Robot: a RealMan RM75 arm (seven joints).
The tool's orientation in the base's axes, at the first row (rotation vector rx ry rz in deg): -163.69, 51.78, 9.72
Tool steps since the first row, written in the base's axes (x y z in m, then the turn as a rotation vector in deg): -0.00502, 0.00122, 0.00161, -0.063, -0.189, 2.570; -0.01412, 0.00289, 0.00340, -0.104, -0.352, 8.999; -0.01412, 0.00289, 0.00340, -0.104, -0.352, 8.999; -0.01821, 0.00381, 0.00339, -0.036, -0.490, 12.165; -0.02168, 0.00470, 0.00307, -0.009, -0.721, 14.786; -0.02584, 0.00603, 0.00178, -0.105, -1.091, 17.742; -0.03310, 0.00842, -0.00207, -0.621, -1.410, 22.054; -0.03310, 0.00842, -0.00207, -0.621, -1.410, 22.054; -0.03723, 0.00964, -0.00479, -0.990, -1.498, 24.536; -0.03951, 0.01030, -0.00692, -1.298, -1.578, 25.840
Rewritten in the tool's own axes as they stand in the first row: -0.00501, 0.00176, -0.00105, -0.328, -0.066, -2.556; -0.01362, 0.00549, -0.00194, -1.229, -0.548, -8.905; -0.01362, 0.00549, -0.00194, -1.229, -0.548, -8.905; -0.01746, 0.00711, -0.00152, -1.569, -0.790, -12.048; -0.02073, 0.00843, -0.00083, -1.808, -0.879, -14.666; -0.02467, 0.00989, 0.00093, -2.119, -0.817, -17.630; -0.03134, 0.01253, 0.00559, -3.002, -0.689, -21.892; -0.03134, 0.01253, 0.00559, -3.002, -0.689, -21.892; -0.03498, 0.01420, 0.00874, -3.623, -0.650, -24.325; -0.03689, 0.01520, 0.01110, -4.023, -0.537, -25.601
